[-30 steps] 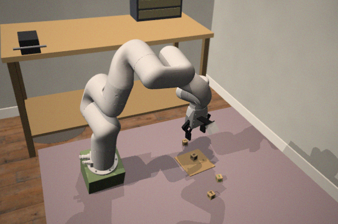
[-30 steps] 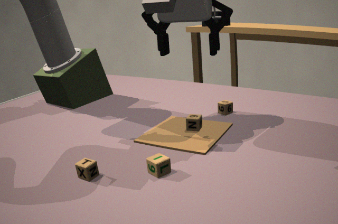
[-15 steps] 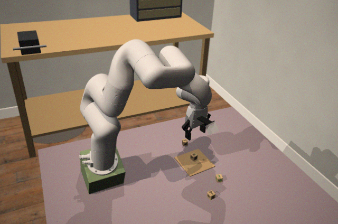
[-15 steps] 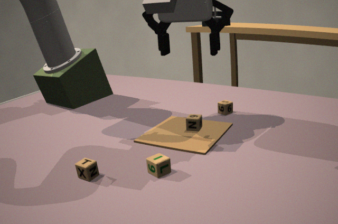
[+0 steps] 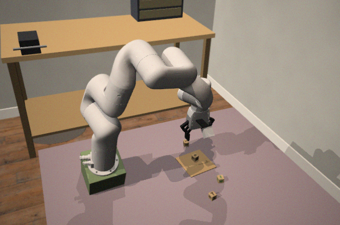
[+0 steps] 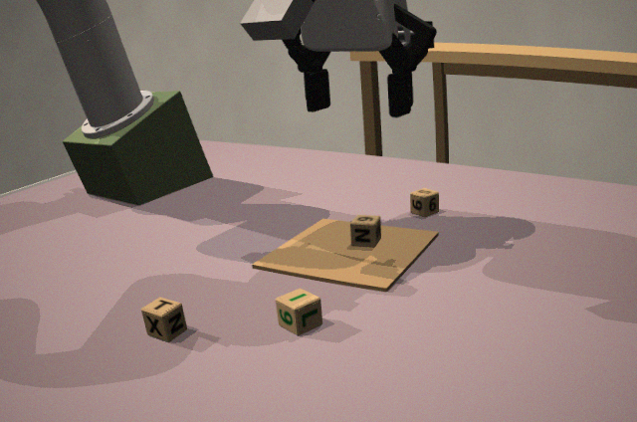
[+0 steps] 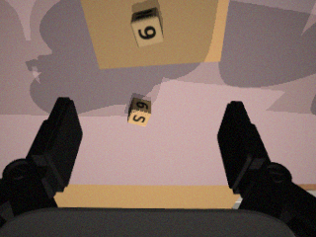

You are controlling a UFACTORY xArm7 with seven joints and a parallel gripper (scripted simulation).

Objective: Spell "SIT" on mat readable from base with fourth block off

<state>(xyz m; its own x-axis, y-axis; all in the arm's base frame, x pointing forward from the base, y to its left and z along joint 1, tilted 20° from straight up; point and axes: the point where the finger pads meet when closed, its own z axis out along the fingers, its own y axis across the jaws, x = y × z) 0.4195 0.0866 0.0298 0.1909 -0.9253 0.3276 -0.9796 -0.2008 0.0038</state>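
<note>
My hand is 140 mm above the tan mat and 20 mm to the left of it. From my hand the other things lie so: wooden block: 240 mm to the right, 130 mm below, 10 mm ahead.
</note>
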